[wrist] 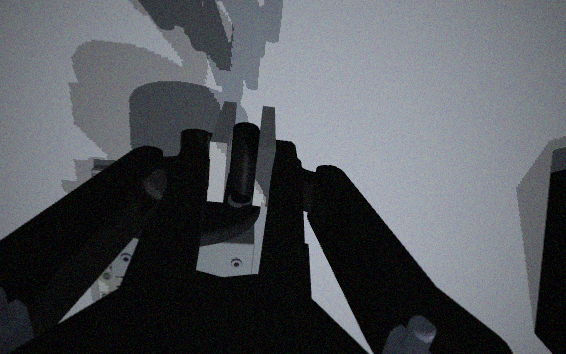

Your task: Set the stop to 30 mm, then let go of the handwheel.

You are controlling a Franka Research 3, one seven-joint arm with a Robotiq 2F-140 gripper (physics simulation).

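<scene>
The handwheel's upright black handle (243, 162) stands between the two grey finger pads of my gripper (247, 127), which is shut on it. Part of the dark handwheel (232, 222) shows below the handle; my fingers and the gripper body hide the rest of it. A light mounting plate (220, 260) with a screw shows under the wheel, between the fingers. Part of a light surface with small round marks (107, 282) shows at the lower left behind my left finger linkage. The stop and its scale cannot be read in this view.
A dark upright block (552, 240) stands at the right edge, with its shadow beside it. Shadows of the arm and the wheel fall on the pale table top (425, 100) at the upper left. The picture is dim.
</scene>
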